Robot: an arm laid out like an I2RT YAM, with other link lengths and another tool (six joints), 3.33 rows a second.
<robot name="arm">
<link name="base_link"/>
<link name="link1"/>
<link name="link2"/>
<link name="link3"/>
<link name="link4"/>
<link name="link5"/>
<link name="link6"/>
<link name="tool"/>
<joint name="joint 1" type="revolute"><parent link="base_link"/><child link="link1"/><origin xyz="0 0 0.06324" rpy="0 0 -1.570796"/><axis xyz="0 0 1"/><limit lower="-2.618" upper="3.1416"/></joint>
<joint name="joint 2" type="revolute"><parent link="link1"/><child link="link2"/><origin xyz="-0.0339 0.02 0.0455" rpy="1.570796 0 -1.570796"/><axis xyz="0 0 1"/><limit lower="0" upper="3.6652"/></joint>
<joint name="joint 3" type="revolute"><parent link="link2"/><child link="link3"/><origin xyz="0.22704 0 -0.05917" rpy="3.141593 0 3.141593"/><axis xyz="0 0 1"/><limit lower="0" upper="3.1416"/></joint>
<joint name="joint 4" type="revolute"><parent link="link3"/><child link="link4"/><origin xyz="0.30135 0.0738 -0.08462" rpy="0 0 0"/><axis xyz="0 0 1"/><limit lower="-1.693" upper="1.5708"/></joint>
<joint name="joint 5" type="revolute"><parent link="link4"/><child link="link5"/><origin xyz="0.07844 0.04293 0.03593" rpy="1.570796 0 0"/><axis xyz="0 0 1"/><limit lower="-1.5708" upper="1.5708"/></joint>
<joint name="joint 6" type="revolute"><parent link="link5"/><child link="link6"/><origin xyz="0.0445 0 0.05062" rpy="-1.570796 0 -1.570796"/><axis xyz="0 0 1"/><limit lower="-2.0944" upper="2.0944"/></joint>
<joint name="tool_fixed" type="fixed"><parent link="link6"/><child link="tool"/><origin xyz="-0.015 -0.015 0.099" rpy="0 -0.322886 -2.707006"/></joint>
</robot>
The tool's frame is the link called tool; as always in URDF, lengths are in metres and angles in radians.
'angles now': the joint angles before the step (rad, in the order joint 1, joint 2, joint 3, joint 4, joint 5, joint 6). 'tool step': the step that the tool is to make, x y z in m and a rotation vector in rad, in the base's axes. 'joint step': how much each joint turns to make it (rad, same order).
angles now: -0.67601 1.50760 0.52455 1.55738 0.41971 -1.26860
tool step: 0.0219 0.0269 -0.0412 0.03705 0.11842 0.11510
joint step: 0.06638 0.03413 -0.07803 -0.00003 -0.06283 -0.01265
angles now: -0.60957 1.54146 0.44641 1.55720 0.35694 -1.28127
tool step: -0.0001 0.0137 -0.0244 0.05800 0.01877 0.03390
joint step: 0.03469 0.00355 -0.05730 -0.00005 0.01646 0.03625
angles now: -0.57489 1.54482 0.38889 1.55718 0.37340 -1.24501
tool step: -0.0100 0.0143 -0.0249 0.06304 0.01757 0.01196
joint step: 0.02904 -0.01982 -0.08215 -0.00039 0.03185 0.03773
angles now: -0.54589 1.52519 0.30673 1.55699 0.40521 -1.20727
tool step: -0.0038 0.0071 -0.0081 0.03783 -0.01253 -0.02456
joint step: 0.03430 -0.00258 -0.01896 -0.00026 0.06832 0.01966
